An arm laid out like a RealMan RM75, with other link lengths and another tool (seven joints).
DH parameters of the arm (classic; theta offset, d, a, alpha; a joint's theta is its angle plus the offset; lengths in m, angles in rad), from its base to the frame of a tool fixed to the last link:
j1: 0 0.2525 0 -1.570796
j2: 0 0 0 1.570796
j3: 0 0.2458 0 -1.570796
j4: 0 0 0 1.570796
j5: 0 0.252 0 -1.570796
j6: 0 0 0 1.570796
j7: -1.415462 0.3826 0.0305 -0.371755
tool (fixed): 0 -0.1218 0 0
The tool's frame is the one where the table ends.
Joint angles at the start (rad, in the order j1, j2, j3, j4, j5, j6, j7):
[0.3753, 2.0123, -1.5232, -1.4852, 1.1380, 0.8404, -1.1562]
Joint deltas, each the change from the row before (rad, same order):
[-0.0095, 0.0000, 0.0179, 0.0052, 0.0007, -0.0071, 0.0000]
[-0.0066, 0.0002, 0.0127, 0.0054, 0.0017, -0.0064, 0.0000]
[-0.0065, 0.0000, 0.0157, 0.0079, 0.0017, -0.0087, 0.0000]
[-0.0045, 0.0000, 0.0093, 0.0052, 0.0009, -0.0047, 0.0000]
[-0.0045, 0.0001, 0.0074, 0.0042, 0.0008, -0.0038, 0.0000]
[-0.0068, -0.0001, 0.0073, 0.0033, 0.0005, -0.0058, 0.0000]
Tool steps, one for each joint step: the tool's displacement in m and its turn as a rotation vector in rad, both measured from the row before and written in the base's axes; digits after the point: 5 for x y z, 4 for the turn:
[0.00931, 0.00439, 0.00814, 0.0196, 0.0079, -0.0219]
[0.00709, 0.00317, 0.00575, 0.0142, 0.0070, -0.0170]
[0.00864, 0.00403, 0.00713, 0.0180, 0.0080, -0.0204]
[0.00580, 0.00217, 0.00403, 0.0100, 0.0045, -0.0132]
[0.00514, 0.00157, 0.00319, 0.0080, 0.0037, -0.0115]
[0.00608, 0.00153, 0.00385, 0.0104, 0.0036, -0.0130]

